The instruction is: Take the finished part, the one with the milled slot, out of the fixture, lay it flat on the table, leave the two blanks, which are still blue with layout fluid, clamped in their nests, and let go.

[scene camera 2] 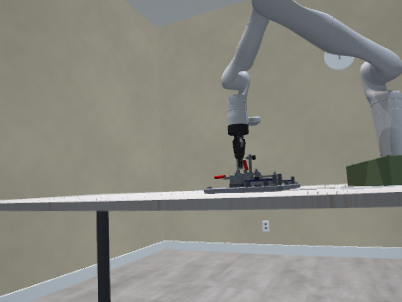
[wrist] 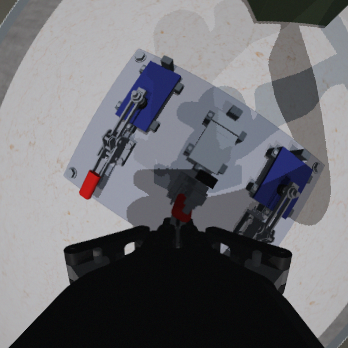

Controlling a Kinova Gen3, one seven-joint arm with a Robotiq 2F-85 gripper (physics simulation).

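Where they show: gripper, fingertip midpoint: (scene camera 2: 240,169) (wrist: 177,221); arm's base, origin of the base link: (scene camera 2: 398,158).
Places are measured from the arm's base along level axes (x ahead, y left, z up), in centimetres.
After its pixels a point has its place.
The finished part (wrist: 215,147) @(z -3.5, x 40.2, y 2.5 cm) is a bare grey block in the middle nest of the fixture plate (scene camera 2: 215,190) @(z -6.7, x 51.3, y 19.8 cm) (wrist: 95,125) @(z -6.1, x 45.8, y -13.9 cm). Its slot is not clearly visible. The middle clamp stands swung up, its black tip (scene camera 2: 253,157) @(z 4.0, x 43.9, y 3.0 cm) (wrist: 206,179) @(z 4.8, x 44.1, y 2.2 cm) raised and its red handle (scene camera 2: 245,165) @(z 1.4, x 47.0, y 3.0 cm) (wrist: 181,210) @(z 4.2, x 47.0, y 2.0 cm) upright. One blue blank (wrist: 157,95) @(z -4.5, x 37.9, y -7.4 cm) sits in the left nest and another blue blank (wrist: 295,167) @(z -4.0, x 36.2, y 13.5 cm) in the right nest of the wrist view, each under a lowered clamp arm. My gripper (scene camera 2: 240,165) @(z 0.1, x 49.3, y 2.9 cm) (wrist: 177,221) @(z 0.1, x 49.3, y 2.9 cm) is shut and empty, pointing down right beside the raised handle.
The left clamp's red handle (wrist: 90,184) @(z -2.4, x 52.2, y -8.3 cm) sticks out past the plate's edge. The right clamp (wrist: 257,225) @(z -2.8, x 45.6, y 12.3 cm) is partly hidden by my gripper. A green block (scene camera 2: 372,171) @(z -3.5, x 7.5, y 6.1 cm) (wrist: 300,11) @(z -4.7, x 9.4, y 4.0 cm) stands under the arm's base. The fixture rests on the pale table (scene camera 2: 125,198) @(z -7.6, x 69.8, y 39.8 cm) (wrist: 40,150) @(z -7.6, x 55.0, y -22.9 cm).
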